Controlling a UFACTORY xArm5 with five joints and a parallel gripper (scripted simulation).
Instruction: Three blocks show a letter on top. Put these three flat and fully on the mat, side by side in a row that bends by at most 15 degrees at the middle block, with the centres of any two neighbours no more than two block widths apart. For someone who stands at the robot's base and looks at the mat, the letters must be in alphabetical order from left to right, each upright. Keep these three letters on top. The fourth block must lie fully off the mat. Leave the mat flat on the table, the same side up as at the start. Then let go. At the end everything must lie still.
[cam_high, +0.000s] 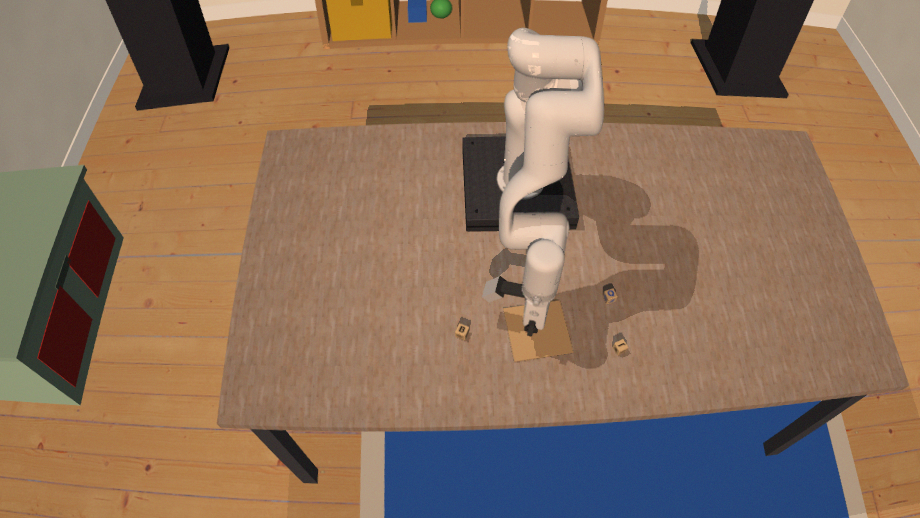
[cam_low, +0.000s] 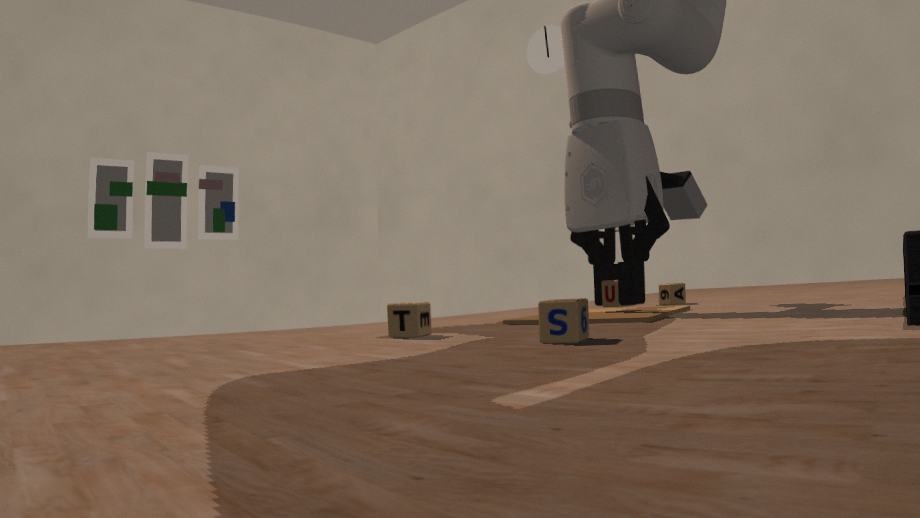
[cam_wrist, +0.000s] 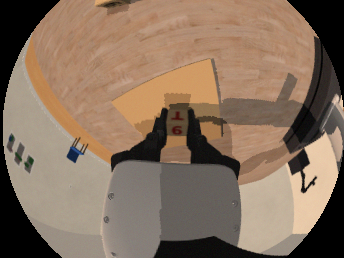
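Right now my hand is 1 cm short of the tan mat, 1 cm to the right of it and 3 cm above it. The rest, counted from my hand: letter block (1 cm below).
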